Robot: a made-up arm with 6 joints. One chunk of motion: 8 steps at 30 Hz.
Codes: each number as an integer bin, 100 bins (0 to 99) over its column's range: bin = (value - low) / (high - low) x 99, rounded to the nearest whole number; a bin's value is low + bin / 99 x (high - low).
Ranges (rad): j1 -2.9..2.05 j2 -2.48..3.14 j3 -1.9..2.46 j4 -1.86..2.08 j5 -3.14..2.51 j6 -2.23..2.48
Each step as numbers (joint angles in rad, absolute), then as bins.
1 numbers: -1.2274 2.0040 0.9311 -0.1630 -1.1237 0.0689
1 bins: 33 79 64 43 35 48
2 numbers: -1.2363 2.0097 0.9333 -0.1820 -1.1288 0.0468
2 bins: 33 79 64 42 35 48
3 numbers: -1.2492 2.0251 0.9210 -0.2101 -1.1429 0.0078
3 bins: 33 79 64 41 35 47
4 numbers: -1.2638 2.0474 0.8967 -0.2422 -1.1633 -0.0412
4 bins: 33 80 64 41 35 46
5 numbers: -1.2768 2.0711 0.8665 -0.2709 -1.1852 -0.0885
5 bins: 32 80 63 40 34 45
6 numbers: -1.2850 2.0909 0.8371 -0.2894 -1.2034 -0.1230
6 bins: 32 81 62 39 34 44
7 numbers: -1.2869 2.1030 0.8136 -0.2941 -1.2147 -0.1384
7 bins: 32 81 62 39 34 44
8 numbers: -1.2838 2.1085 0.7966 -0.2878 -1.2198 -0.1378
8 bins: 32 81 61 40 34 44
